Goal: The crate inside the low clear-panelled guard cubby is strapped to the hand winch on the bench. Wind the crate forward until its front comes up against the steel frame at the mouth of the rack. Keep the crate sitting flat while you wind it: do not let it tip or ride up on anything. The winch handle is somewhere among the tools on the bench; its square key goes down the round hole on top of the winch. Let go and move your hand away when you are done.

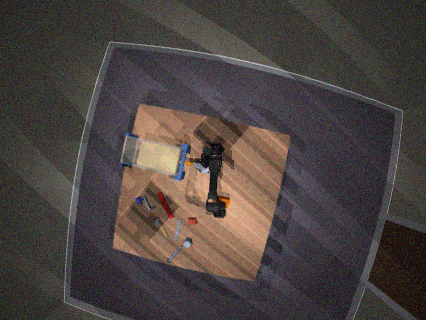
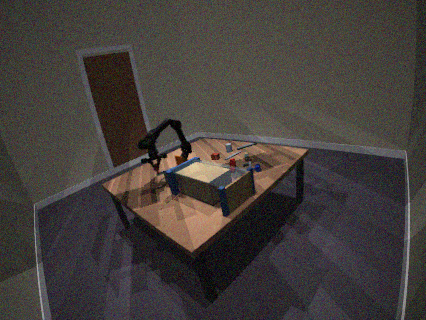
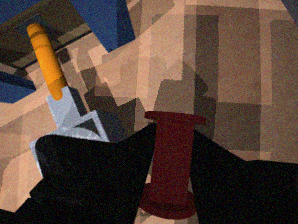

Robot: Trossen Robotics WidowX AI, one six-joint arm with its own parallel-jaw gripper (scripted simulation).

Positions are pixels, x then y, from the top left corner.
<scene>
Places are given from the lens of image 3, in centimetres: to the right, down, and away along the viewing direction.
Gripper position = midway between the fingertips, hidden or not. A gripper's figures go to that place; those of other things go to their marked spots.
my gripper point(image 3: 170, 130): 2, 1, 11
grey winch point(image 3: 110, 129): -5, 2, 18
</scene>
